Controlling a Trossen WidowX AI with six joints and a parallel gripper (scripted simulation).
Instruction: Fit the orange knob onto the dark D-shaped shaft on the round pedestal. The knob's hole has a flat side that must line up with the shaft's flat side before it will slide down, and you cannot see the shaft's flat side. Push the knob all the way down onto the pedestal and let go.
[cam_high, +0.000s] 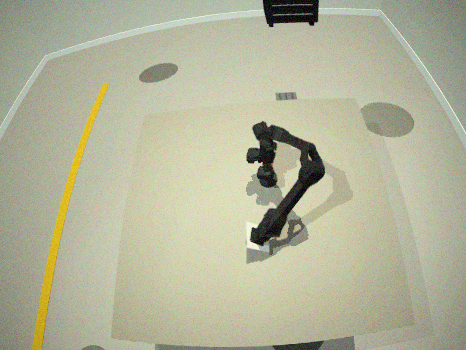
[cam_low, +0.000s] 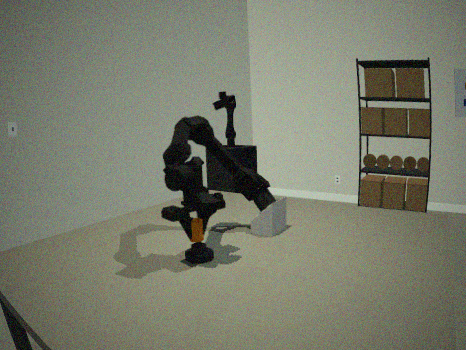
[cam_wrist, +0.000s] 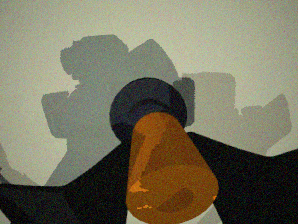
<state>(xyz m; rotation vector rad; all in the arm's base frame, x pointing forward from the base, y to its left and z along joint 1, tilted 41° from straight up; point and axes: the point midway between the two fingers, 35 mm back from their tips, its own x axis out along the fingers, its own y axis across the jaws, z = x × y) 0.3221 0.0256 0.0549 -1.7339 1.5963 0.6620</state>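
Now: gripper tip 20 mm below the orange knob. Also, from my gripper tip: dark round pedestal (40 mm below).
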